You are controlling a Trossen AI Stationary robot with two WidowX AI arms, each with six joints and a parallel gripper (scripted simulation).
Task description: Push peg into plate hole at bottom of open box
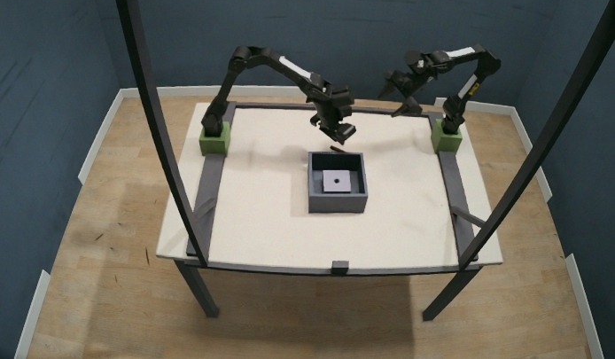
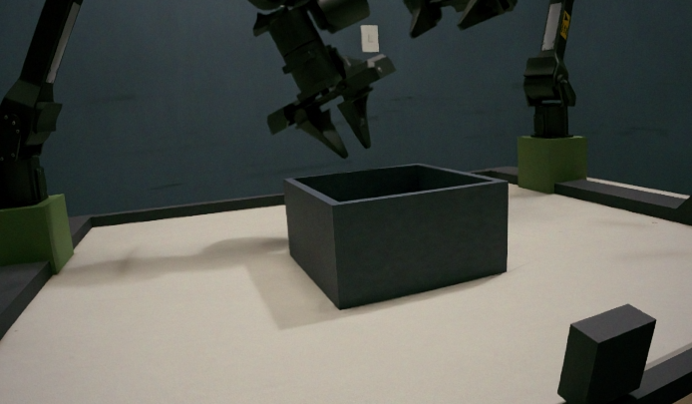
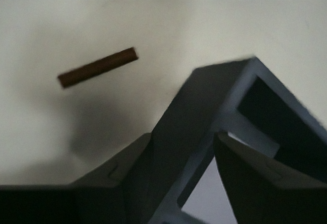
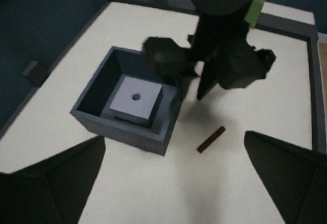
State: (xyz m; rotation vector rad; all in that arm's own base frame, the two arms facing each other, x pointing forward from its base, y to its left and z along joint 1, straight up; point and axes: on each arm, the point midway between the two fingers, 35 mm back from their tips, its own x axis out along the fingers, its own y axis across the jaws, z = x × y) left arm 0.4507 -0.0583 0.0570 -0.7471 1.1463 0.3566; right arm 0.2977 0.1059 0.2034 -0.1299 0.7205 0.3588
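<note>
Right now my left hand is 140 mm above the brown peg, 60 mm short of it and 30 mm to the left of it. Round my left hand: grey plate (120 mm behind, 100 mm below); then box (120 mm below, 120 mm behind).
</note>
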